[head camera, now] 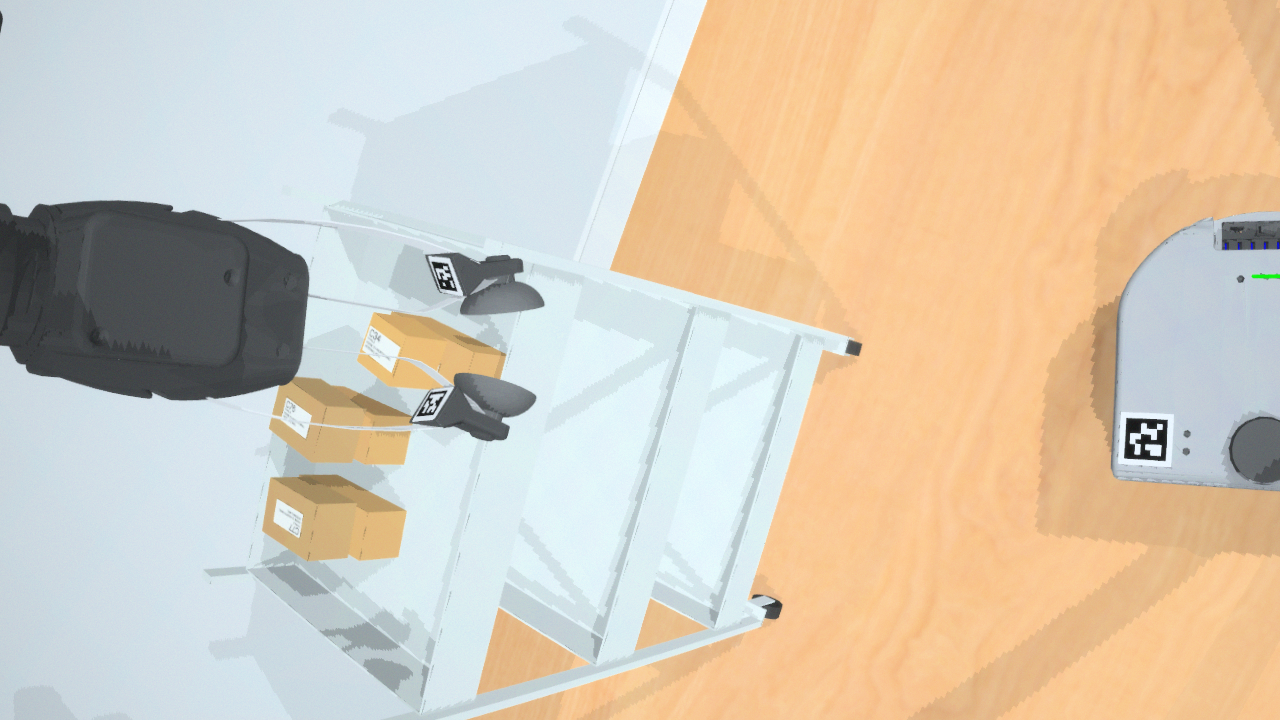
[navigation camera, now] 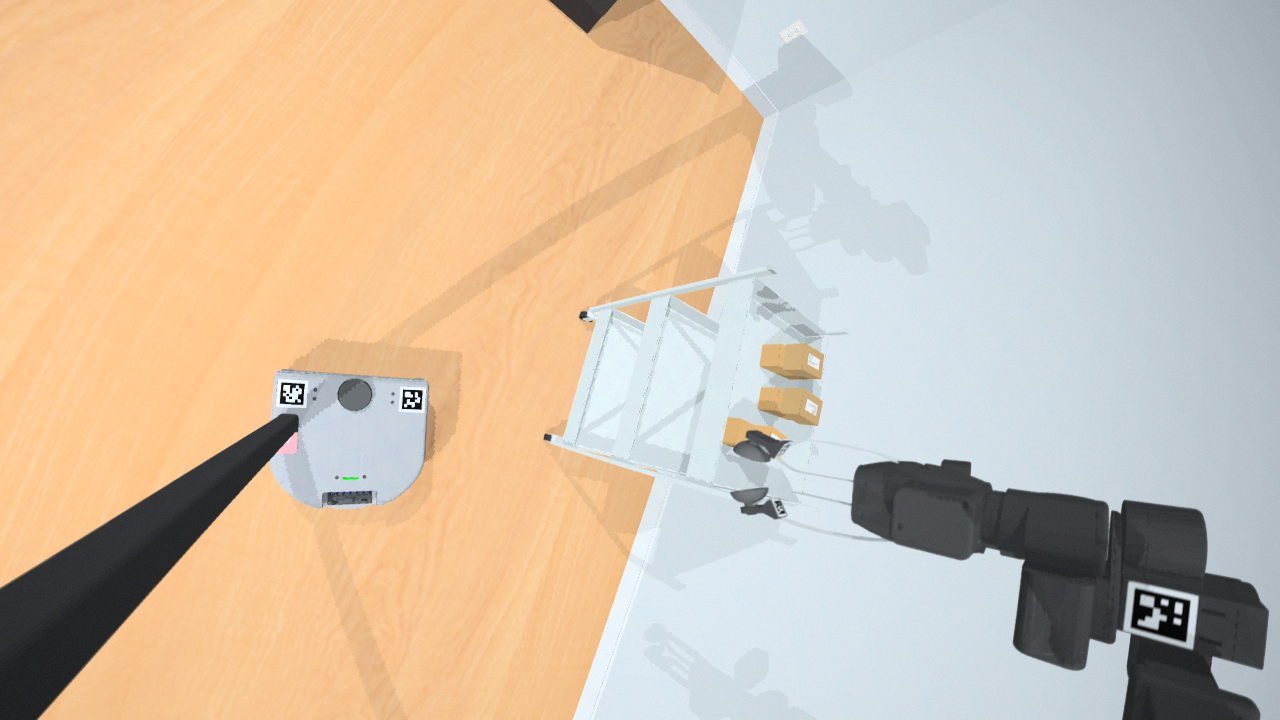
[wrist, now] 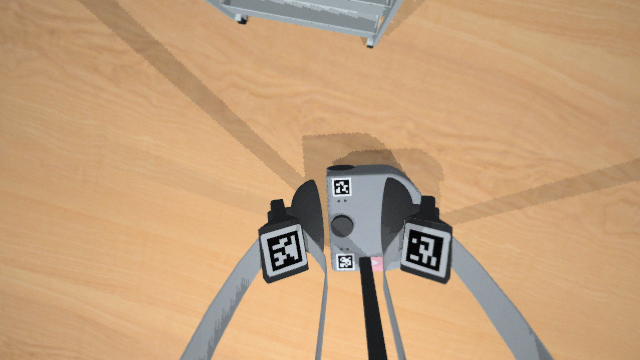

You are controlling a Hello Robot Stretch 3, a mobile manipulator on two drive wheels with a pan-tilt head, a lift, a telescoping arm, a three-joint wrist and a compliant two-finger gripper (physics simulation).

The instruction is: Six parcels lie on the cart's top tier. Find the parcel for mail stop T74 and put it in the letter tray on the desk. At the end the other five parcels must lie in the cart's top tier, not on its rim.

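Places are measured from the robot's base along level axes (x down, y left, z ahead), in metres.
Where they show: gripper, fingertip midpoint: (head camera: 526, 351) (navigation camera: 736, 469); robot's base at its link origin: (head camera: 1259, 447) (navigation camera: 354, 392).
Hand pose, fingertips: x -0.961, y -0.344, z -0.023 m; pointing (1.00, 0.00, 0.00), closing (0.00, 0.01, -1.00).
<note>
Each offset is from my fingertips to the top centre of the thing. "spot": to the spot under its first point.
The cart {spot: dx +0.257, dy -0.286, dz +0.183 m} (head camera: 474, 573) (navigation camera: 723, 358) (wrist: 300, 21) bears brown parcels in three pairs on its top tier. In the head view a parcel (head camera: 344, 336) {dx +0.197, dy -0.368, dz -0.015 m} (head camera: 420, 335) reads C34. The middle pair's labelled parcel {dx +0.197, dy -0.500, dz +0.058 m} (head camera: 335, 420) seems to read C76. The lowest labelled parcel {dx +0.197, dy -0.503, dz +0.161 m} (head camera: 331, 528) has an upside-down label I cannot read. The parcels behind these, such as one {dx +0.247, dy -0.503, dz +0.161 m} (head camera: 382, 534), show no readable label. My gripper (head camera: 498, 346) (navigation camera: 751, 471) (wrist: 350, 204) is open and empty. It overlaps the cart in the head view, nearer the camera. The letter tray and desk do not show.
My base (head camera: 1172, 358) (navigation camera: 393, 447) (wrist: 362, 220) stands on the wooden floor apart from the cart, below the fingers in the wrist view. The black mast (navigation camera: 152, 546) (wrist: 372, 310) rises from it. A wall is behind the cart. A dark object (navigation camera: 586, 10) shows at the navigation view's top edge.
</note>
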